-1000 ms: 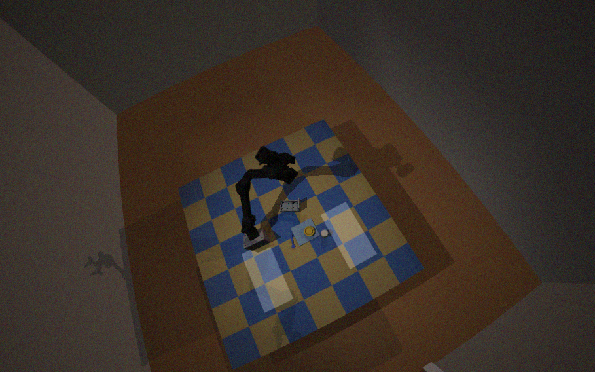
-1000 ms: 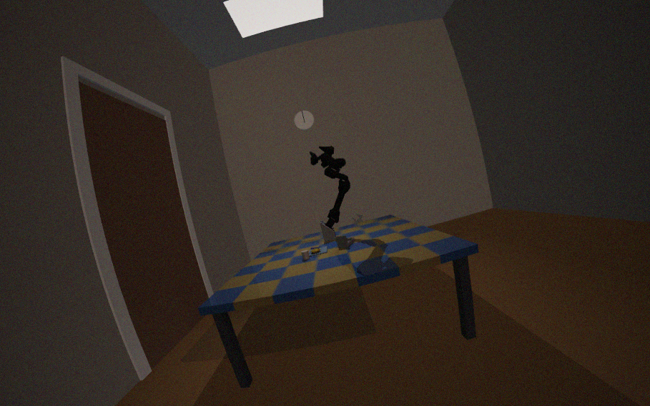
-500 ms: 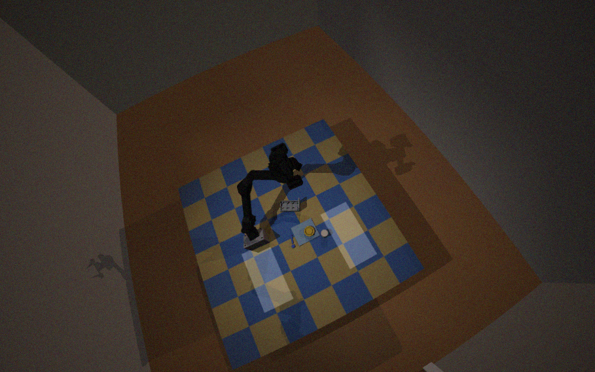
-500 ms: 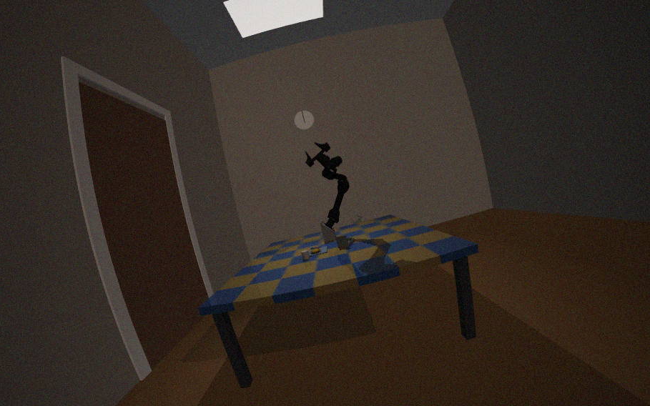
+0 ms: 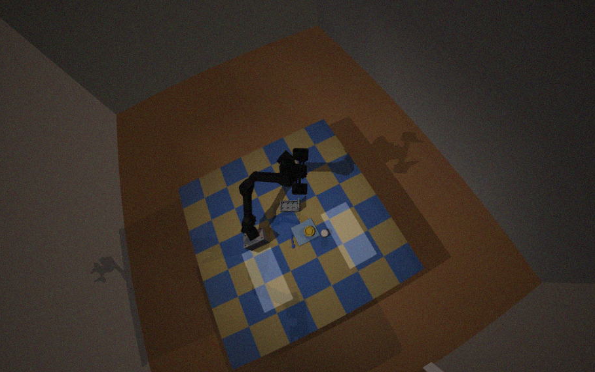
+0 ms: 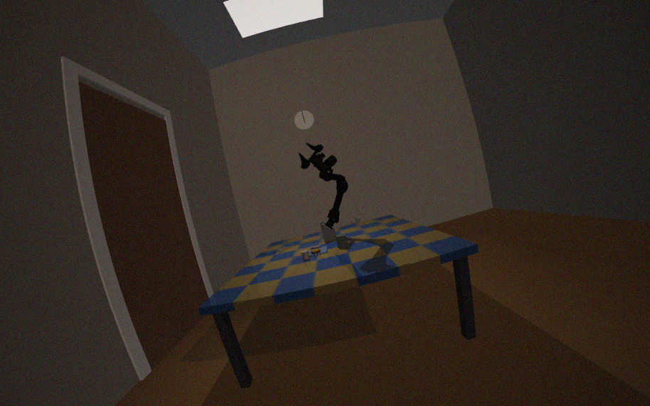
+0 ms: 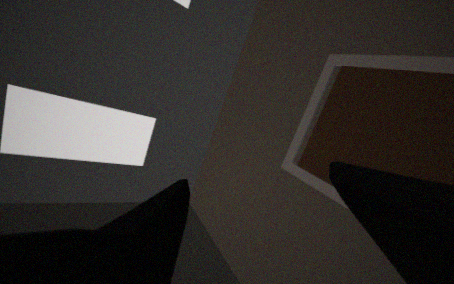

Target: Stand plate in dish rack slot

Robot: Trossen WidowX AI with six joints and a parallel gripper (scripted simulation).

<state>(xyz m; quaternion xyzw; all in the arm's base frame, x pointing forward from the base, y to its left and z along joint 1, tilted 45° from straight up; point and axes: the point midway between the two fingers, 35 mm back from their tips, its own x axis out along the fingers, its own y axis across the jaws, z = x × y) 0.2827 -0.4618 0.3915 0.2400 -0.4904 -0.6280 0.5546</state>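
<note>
The yellow plate lies 6 cm behind my gripper tip, 7 cm to the right of it and 67 cm below it. Also, from my gripper tip: light blue mat: 8 cm behind, 6 cm to the right, 69 cm below; white cup: 1 cm ahead, 14 cm to the right, 67 cm below; grey dish rack: 7 cm behind, 14 cm to the left, 67 cm below.
</note>
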